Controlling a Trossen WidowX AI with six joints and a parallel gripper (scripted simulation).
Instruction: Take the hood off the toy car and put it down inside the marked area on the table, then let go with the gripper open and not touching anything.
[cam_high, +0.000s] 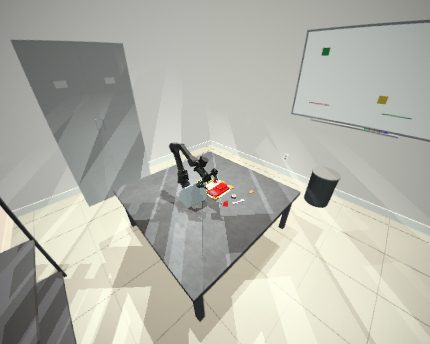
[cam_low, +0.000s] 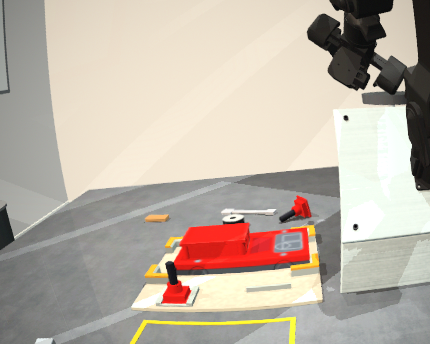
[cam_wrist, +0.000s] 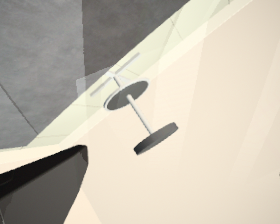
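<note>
My gripper tip is now 25 cm short of the hood, 21 cm to the right of it and 23 cm above it. Also, from my gripper tip: black wheel 26 cm ahead, 6 cm to the left, 26 cm below; white wrench-like part 25 cm ahead, 2 cm to the right, 27 cm below; red-topped black peg 14 cm ahead, 2 cm to the left, 25 cm below.
</note>
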